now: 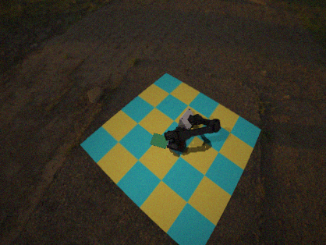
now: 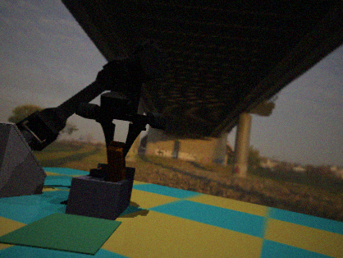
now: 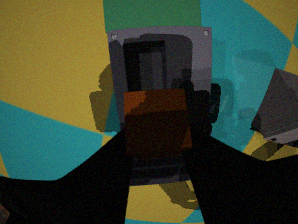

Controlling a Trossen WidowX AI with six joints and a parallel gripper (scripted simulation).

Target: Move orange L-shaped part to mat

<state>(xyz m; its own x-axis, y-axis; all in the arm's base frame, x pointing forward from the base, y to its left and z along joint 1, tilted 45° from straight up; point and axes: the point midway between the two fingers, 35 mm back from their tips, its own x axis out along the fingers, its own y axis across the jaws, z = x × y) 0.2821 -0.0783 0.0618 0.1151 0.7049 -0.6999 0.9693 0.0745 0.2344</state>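
Now: gripper tip 150 mm to the left of the green mat, 130 mm above it and 20 mm short of it. Round my gripper tip: orange L-shaped part (30 mm to the left, 30 mm below, 20 mm behind).
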